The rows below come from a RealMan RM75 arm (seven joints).
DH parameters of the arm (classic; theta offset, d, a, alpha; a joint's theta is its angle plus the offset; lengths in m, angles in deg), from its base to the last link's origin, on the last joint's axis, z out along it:
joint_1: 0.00 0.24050 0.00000 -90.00
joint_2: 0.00 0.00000 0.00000 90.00
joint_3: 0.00 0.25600 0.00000 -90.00
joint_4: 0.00 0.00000 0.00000 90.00
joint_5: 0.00 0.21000 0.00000 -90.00
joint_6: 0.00 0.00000 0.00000 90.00
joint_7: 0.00 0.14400 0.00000 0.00
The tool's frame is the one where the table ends.
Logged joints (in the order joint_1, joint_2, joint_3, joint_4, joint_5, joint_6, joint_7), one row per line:
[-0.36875 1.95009 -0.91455 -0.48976 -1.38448 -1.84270 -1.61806]
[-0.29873 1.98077 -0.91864 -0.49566 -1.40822 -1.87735 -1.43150]
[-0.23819 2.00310 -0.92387 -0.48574 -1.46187 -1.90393 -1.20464]
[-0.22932 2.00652 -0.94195 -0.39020 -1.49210 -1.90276 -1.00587]
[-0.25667 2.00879 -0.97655 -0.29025 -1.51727 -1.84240 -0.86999]
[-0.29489 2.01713 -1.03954 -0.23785 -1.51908 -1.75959 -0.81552]
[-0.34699 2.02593 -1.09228 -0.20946 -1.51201 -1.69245 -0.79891]
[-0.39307 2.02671 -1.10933 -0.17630 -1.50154 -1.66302 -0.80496]
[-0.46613 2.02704 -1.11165 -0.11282 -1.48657 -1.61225 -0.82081]
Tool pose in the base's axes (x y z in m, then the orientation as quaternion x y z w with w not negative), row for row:
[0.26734 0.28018 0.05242 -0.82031 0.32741 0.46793 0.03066]
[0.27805 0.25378 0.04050 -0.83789 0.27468 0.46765 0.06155]
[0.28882 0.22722 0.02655 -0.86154 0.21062 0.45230 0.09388]
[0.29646 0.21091 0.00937 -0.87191 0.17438 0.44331 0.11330]
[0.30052 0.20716 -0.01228 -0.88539 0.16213 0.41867 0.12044]
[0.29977 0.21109 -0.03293 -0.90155 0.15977 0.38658 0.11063]
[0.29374 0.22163 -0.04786 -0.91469 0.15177 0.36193 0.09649]
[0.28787 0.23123 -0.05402 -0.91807 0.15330 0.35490 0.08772]
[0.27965 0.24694 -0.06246 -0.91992 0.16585 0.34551 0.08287]
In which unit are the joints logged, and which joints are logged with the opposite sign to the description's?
The joints are logged in radians. Opposite sign: joint_1, joint_7.
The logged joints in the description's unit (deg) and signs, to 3 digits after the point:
[21.128 111.732 -52.400 -28.061 -79.325 -105.579 92.708]
[17.116 113.490 -52.634 -28.399 -80.685 -107.564 82.019]
[13.647 114.769 -52.934 -27.831 -83.759 -109.087 69.021]
[13.139 114.965 -53.970 -22.357 -85.491 -109.020 57.632]
[14.706 115.095 -55.952 -16.630 -86.933 -105.562 49.847]
[16.896 115.573 -59.561 -13.628 -87.037 -100.817 46.726]
[19.881 116.077 -62.583 -12.001 -86.632 -96.970 45.774]
[22.521 116.122 -63.560 -10.101 -86.032 -95.284 46.121]
[26.707 116.141 -63.693 -6.464 -85.174 -92.375 47.029]

